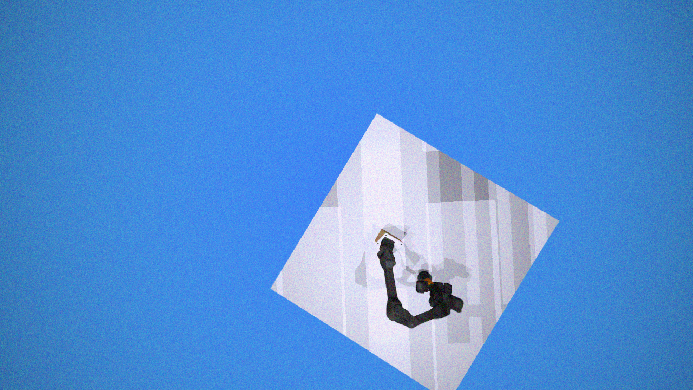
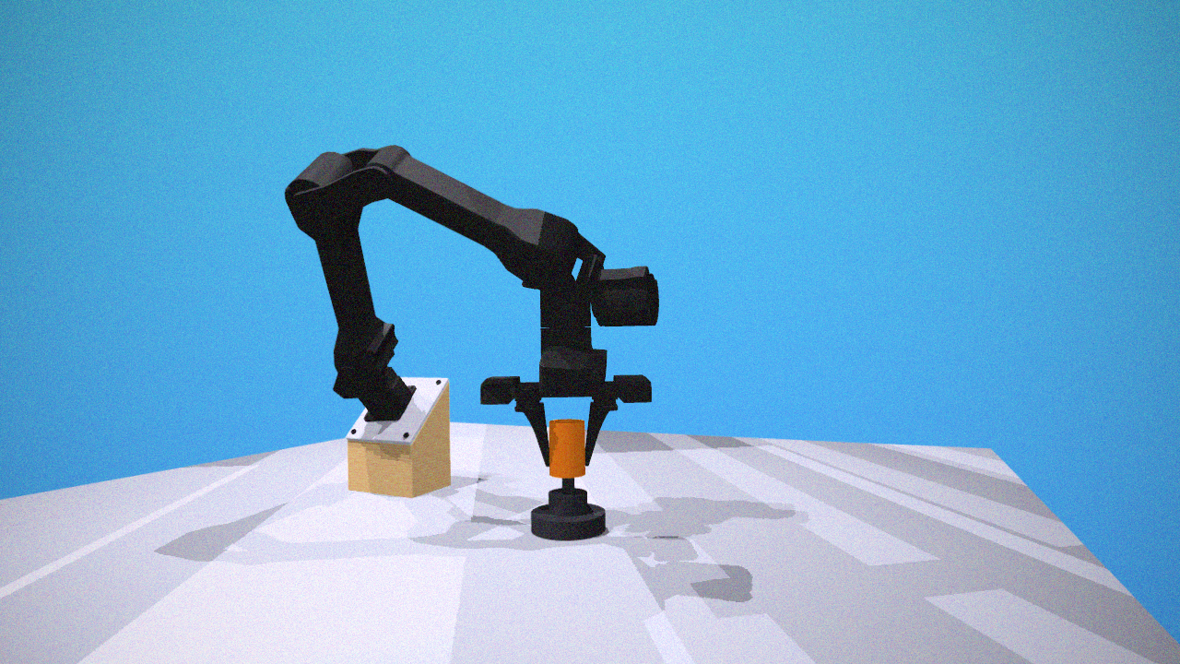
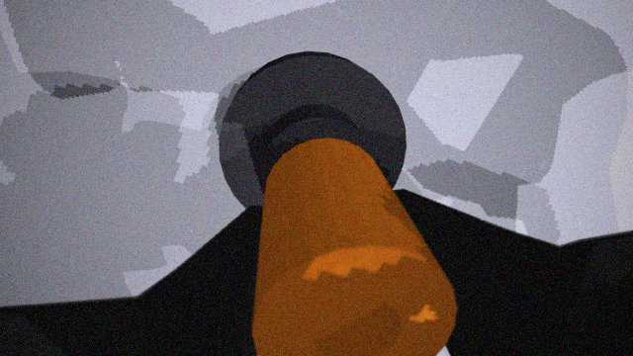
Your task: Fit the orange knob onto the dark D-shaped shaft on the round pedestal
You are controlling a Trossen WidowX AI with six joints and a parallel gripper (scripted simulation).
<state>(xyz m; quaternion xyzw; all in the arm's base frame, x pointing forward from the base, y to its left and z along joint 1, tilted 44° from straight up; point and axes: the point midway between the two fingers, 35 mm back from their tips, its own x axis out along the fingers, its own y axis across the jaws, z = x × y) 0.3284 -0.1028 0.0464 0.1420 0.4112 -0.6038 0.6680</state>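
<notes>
My gripper tip is 2 cm below the orange knob. From my gripper tip the other things lie so: pedestal (4 cm below).
</notes>
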